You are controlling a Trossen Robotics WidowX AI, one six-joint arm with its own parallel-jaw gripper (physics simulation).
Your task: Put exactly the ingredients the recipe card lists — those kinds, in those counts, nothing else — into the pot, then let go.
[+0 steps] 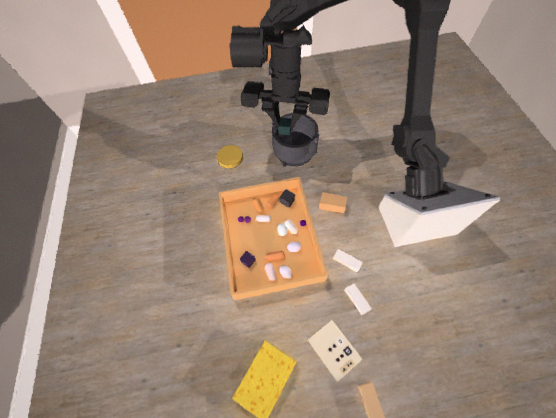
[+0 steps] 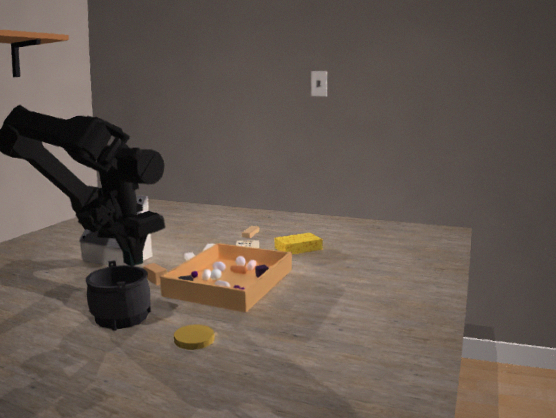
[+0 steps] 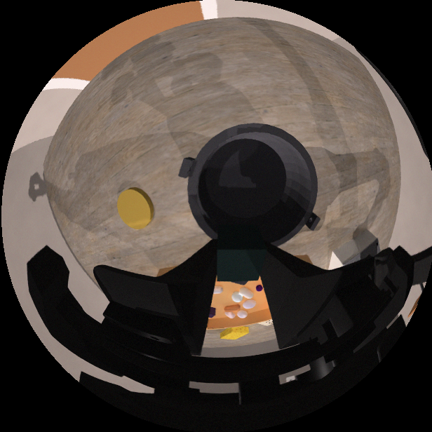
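My gripper (image 2: 133, 260) is in the scene, and I find the same gripper (image 1: 285, 128) and (image 3: 236, 244) as well. I see a dark pot (image 2: 119, 297), which is also visible as the pot (image 1: 296, 149) and (image 3: 253, 173). A yellow disc (image 2: 191, 337) is here too, and I see that disc (image 3: 134, 206) again. With these I see a dark green block (image 3: 241, 249) and an orange tray (image 1: 258, 238).
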